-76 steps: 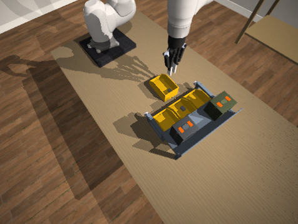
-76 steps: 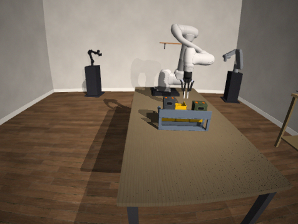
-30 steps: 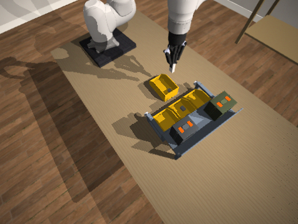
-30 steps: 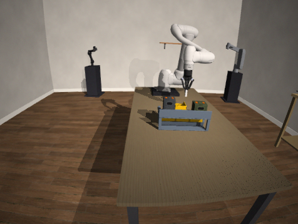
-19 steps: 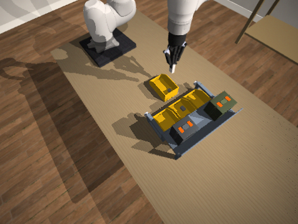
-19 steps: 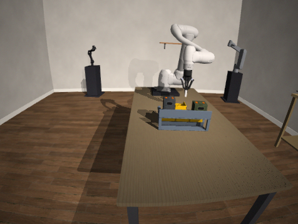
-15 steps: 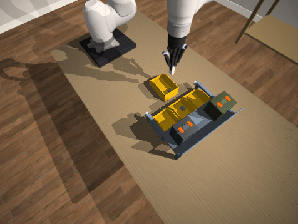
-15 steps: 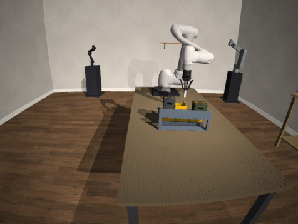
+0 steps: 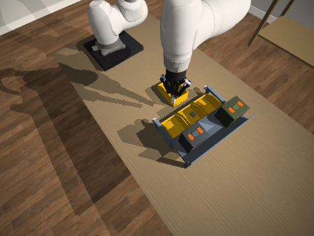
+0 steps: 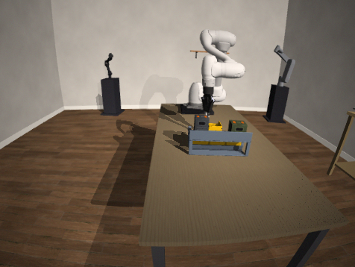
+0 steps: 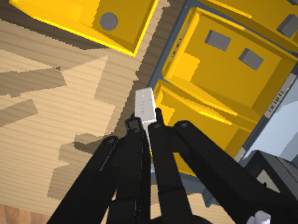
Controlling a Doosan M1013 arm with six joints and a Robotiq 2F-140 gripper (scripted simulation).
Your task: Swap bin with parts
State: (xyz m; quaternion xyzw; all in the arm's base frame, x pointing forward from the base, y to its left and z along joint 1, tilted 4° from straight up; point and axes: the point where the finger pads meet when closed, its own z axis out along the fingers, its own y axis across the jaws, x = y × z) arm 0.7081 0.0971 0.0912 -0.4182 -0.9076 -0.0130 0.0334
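Now: the shelf lip 1 cm ahead of my hand, 6 cm to the left of it and 15 cm below it. Also, from my hand: dark grey box: 21 cm ahead, 4 cm to the right; green box: 20 cm ahead, 19 cm to the left, 1 cm below.
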